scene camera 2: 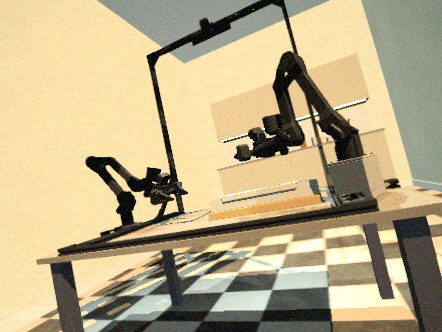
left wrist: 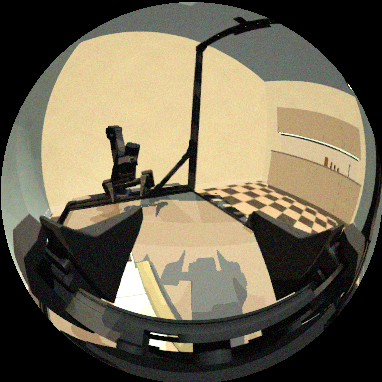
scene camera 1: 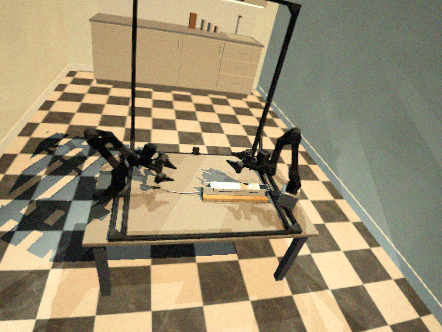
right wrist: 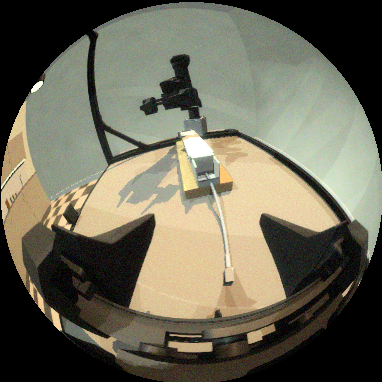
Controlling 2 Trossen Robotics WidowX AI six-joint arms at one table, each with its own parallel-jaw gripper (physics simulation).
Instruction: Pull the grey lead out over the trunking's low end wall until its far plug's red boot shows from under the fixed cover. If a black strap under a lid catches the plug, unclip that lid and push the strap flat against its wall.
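Places are measured from the left arm's base along level axes (x up, y left, z back), in metres.
Where they show: left gripper, fingertip midpoint: [left wrist: 198,215] [scene camera 1: 228,156] [right wrist: 152,103]; right gripper, fingertip midpoint: [scene camera 2: 181,196] [left wrist: 126,199] [scene camera 1: 175,174] [right wrist: 209,219]; left arm's base at its link origin: [scene camera 2: 351,158] [scene camera 1: 291,190] [right wrist: 194,117]; right arm's base at its link origin: [scene camera 2: 128,224] [left wrist: 120,191] [scene camera 1: 118,186].
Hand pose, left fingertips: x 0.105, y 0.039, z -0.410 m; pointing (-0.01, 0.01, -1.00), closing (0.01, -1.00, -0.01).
Each offset is from my left fingertips to the top centre of the thing. "pt": to the spot under its first point. Level surfaces: height alone.
The white trunking [scene camera 1: 234,190] [scene camera 2: 265,194] [left wrist: 131,290] [right wrist: 201,150] lies on a wooden base [scene camera 1: 235,199] [scene camera 2: 265,207] [right wrist: 200,192], with its white lids on top. The grey lead @[pt dx -0.211, dy +0.194, dz -0.173 m] [scene camera 1: 184,192] [right wrist: 223,227] runs out over the low end wall and along the table to its near plug @[dx -0.211, dy +0.218, dz -0.247 m] [right wrist: 228,275]. My right gripper [scene camera 1: 173,172] [right wrist: 209,219] is open and empty, above the table near that plug, not touching it. My left gripper [scene camera 1: 231,158] [left wrist: 198,215] is open and empty, raised behind the trunking in scene camera 1. The black strap and the red boot do not show.
A dark frame rail [scene camera 1: 210,235] [scene camera 2: 225,228] borders the table @[dx -0.220 m] [scene camera 1: 170,220]. Frame posts [scene camera 1: 272,95] [scene camera 2: 162,115] rise at its far side. A grey block [scene camera 2: 354,177] carries the left arm, close to the trunking's far end. A small dark object [scene camera 1: 196,150] sits at the table's back edge.
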